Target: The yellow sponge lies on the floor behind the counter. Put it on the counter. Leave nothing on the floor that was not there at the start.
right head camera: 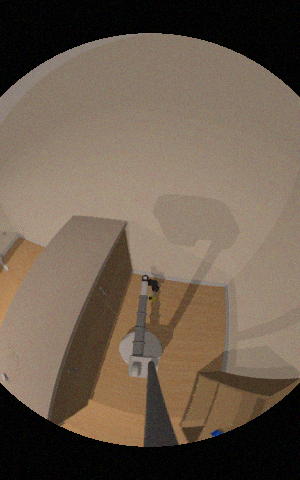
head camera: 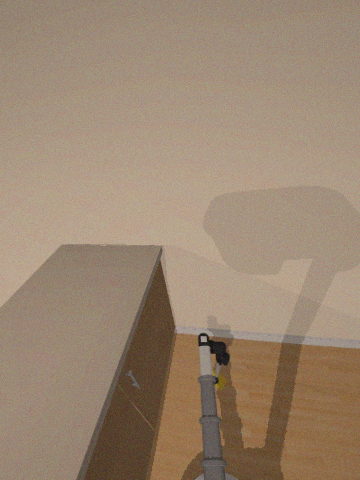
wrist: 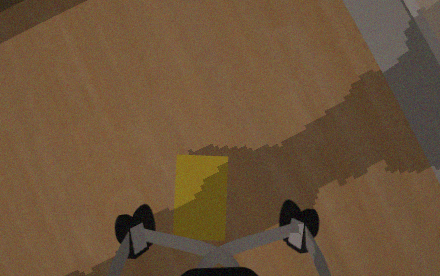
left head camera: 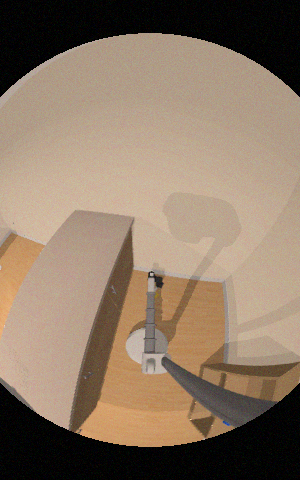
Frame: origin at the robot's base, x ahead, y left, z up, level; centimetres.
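Seen in the pictures: gripper, between the fingertips: (right head camera: 153,294) (head camera: 220,371) (wrist: 217,219) (left head camera: 155,290).
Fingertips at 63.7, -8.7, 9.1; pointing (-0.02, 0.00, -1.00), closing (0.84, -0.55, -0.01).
Offsets run from my fingertips to a thing's top centre, as dx, dy, dz. "*": to the spot under its first point. Level surfaces: height alone.
The yellow sponge @(-1.2, +1.8, -7.3) (head camera: 220,382) (left head camera: 156,295) (right head camera: 153,298) (wrist: 201,200) lies flat on the wooden floor beside the counter @(dz +79.2) (head camera: 70,325) (left head camera: 75,280) (right head camera: 65,300). The arm partly hides it in the head view. My gripper (wrist: 217,219) is open, above the floor near the sponge. In the wrist view the sponge shows between the two black fingertips, nearer the left one, and reaches beyond them up the picture. A shadow covers part of it. The exact height of the fingertips above the sponge is hard to tell.
The counter's side with a handle (head camera: 133,380) stands left of the arm. A wall with a pale baseboard (head camera: 260,337) (wrist: 380,40) is close beyond the gripper. A wooden shelf unit @(* -96.4, -63.4, +58.8) (left head camera: 250,370) (right head camera: 250,384) stands at the lower right, with a blue object (left head camera: 226,423) (right head camera: 216,433) there.
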